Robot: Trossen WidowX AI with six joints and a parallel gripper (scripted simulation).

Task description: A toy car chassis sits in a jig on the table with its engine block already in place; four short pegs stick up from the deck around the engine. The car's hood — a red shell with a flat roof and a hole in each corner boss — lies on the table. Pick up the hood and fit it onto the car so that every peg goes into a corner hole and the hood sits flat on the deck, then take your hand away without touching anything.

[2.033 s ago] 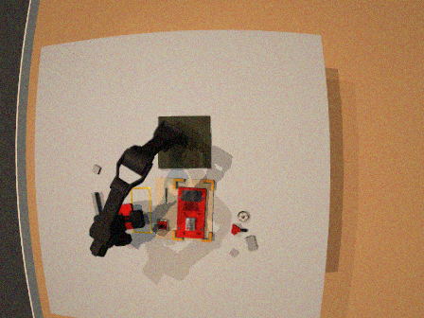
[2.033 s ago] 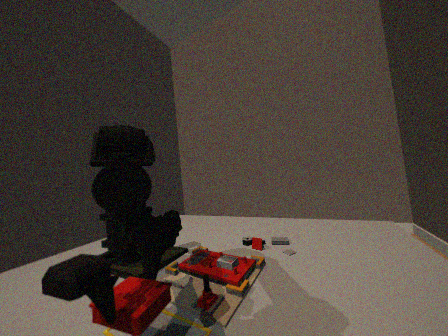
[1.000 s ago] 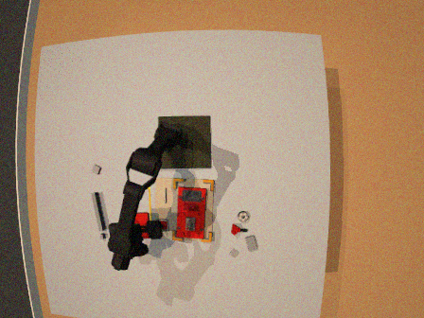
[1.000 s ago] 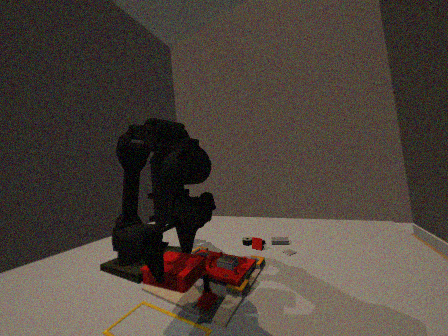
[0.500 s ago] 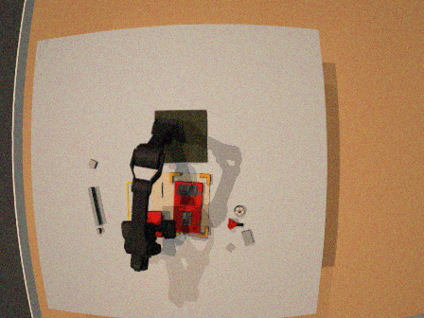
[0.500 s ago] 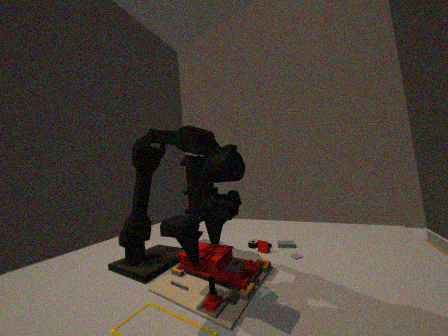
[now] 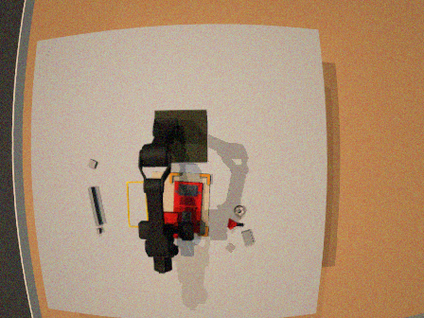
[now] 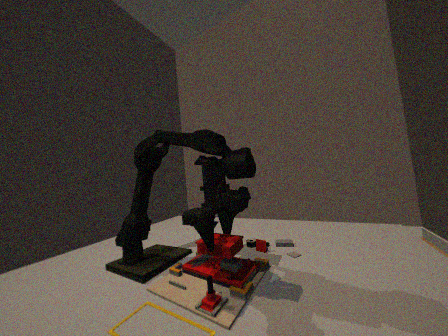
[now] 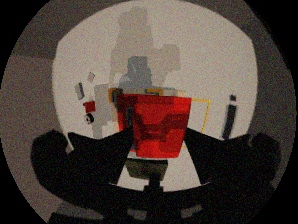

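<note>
The grey engine block lies 10 mm behind my gripper tip, 60 mm to the left of it and 80 mm below it. The rest, counted from my gripper tip: red hood 10 mm above; then long grey bar 60 mm behind, 330 mm to the right, 90 mm below.
</note>
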